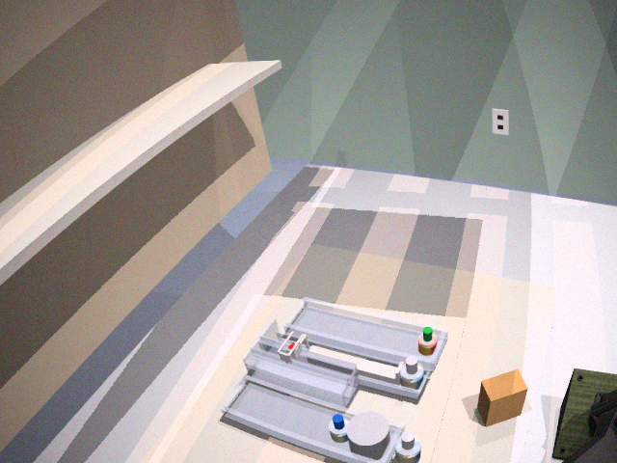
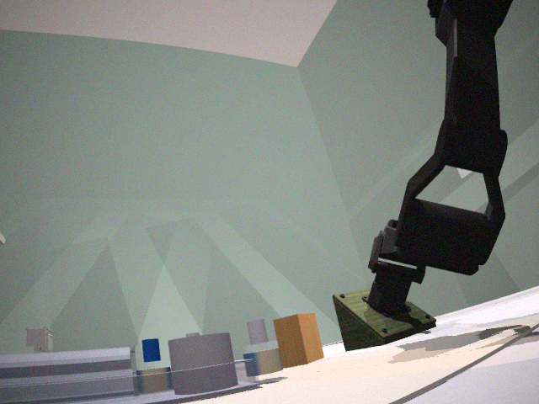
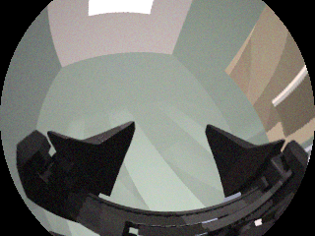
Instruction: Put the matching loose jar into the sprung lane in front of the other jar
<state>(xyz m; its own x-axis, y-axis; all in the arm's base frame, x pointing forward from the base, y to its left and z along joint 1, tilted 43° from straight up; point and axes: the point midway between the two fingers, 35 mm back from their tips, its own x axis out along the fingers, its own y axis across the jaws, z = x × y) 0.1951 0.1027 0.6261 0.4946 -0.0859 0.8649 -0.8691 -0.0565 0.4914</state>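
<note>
Right now the wide grey cylinder is 44 cm to the right of my gripper tip, 44 cm below it and 13 cm ahead of it. The rest, counted from my gripper tip: red mark 54 cm to the right, 39 cm below, 29 cm ahead; then sprung lane 54 cm to the right, 45 cm below, 25 cm ahead; then box 54 cm to the right, 43 cm below, 5 cm behind.
</note>
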